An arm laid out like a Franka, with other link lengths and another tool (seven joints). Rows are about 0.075 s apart.
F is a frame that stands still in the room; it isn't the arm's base.
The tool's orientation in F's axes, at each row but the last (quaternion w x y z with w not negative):
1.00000 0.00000 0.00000 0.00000
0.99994 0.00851 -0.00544 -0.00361
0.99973 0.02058 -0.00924 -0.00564
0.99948 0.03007 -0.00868 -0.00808
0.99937 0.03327 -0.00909 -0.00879
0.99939 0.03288 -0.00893 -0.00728
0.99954 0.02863 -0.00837 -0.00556
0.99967 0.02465 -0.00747 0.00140
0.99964 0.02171 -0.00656 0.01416
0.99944 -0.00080 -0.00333 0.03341
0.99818 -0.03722 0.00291 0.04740
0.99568 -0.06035 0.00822 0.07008
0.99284 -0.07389 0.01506 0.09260
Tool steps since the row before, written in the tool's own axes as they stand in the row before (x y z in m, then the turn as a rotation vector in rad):
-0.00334 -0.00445 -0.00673 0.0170 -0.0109 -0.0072
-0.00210 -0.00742 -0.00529 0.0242 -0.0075 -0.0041
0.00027 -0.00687 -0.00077 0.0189 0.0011 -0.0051
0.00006 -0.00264 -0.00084 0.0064 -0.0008 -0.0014
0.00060 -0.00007 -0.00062 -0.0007 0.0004 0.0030
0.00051 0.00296 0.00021 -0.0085 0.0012 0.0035
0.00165 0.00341 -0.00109 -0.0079 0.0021 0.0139
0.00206 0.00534 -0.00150 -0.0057 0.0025 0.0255
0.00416 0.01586 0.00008 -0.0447 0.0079 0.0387
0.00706 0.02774 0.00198 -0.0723 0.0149 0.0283
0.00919 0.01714 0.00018 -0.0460 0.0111 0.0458
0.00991 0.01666 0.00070 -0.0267 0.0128 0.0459
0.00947 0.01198 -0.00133 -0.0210 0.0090 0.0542
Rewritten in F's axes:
-0.00334 -0.00445 -0.00673 0.0170 -0.0109 -0.0072
-0.00209 -0.00731 -0.00544 0.0242 -0.0076 -0.0040
0.00021 -0.00684 -0.00105 0.0190 0.0011 -0.0047
0.00003 -0.00259 -0.00100 0.0064 -0.0008 -0.0013
0.00061 -0.00004 -0.00061 -0.0007 0.0002 0.0030
0.00055 0.00293 0.00041 -0.0085 0.0011 0.0034
0.00170 0.00345 -0.00087 -0.0081 0.0014 0.0139
0.00207 0.00541 -0.00120 -0.0061 0.0012 0.0255
0.00370 0.01595 0.00082 -0.0454 0.0049 0.0384
0.00518 0.02815 0.00198 -0.0733 0.0101 0.0278
0.00752 0.01790 -0.00118 -0.0467 0.0101 0.0453
0.00748 0.01783 -0.00153 -0.0279 0.0145 0.0447
0.00705 0.01317 -0.00345 -0.0214 0.0130 0.0532

